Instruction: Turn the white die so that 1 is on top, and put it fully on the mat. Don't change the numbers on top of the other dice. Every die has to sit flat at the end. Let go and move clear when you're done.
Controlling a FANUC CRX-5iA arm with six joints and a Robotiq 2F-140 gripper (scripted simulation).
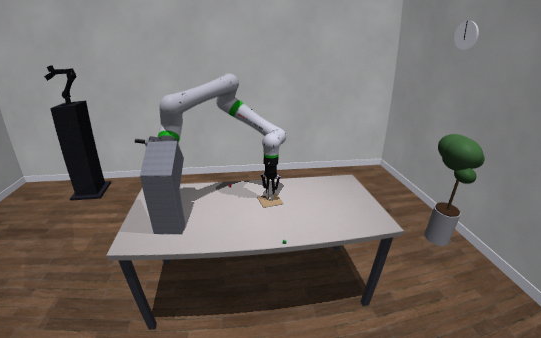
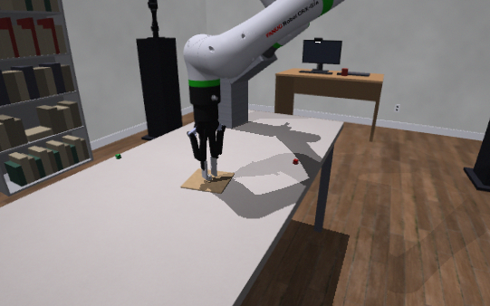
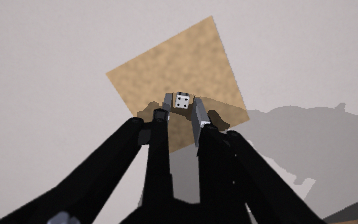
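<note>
Right now the white die is 40 mm below my hand and 10 mm to the right of it. The rest, counted from my hand: red die 250 mm behind, 230 mm to the left, 40 mm below; tan mat 50 mm below, 10 mm to the right; green die 440 mm to the right, 40 mm below, 20 mm behind.
</note>
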